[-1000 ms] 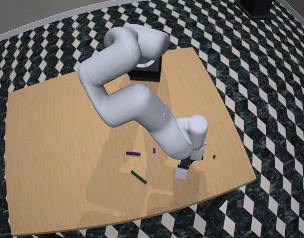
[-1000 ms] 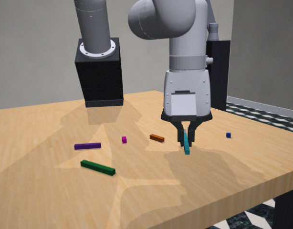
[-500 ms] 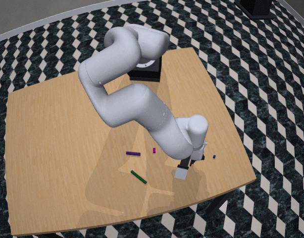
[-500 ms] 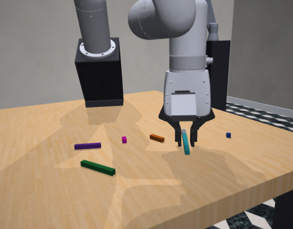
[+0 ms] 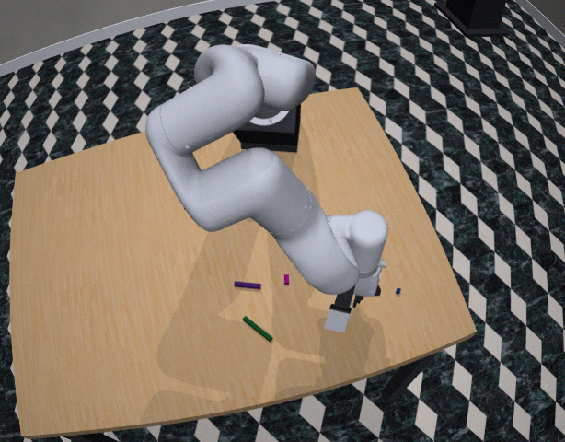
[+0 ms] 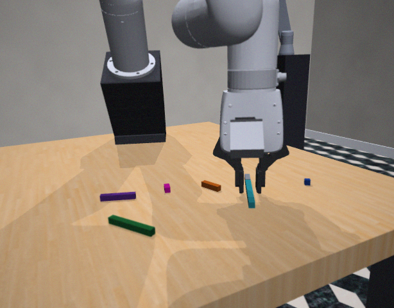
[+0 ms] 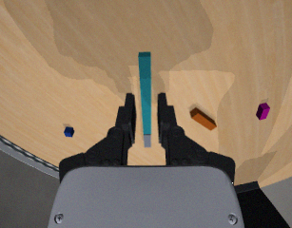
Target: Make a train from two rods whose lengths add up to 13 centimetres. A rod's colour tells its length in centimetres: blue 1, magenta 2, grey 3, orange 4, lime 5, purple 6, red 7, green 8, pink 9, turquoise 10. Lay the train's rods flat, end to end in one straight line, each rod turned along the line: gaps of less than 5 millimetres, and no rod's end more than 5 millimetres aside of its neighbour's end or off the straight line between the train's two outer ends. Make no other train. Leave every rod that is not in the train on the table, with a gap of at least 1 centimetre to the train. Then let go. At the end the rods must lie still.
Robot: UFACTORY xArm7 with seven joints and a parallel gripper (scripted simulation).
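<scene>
Right now the turquoise rod is 20 mm below my hand. The rest, counted from my hand: blue rod (120 mm to the left, 20 mm below, 20 mm ahead); grey rod (60 mm behind, 40 mm to the left, 20 mm below); orange rod (60 mm behind, 40 mm to the right, 20 mm below).
</scene>
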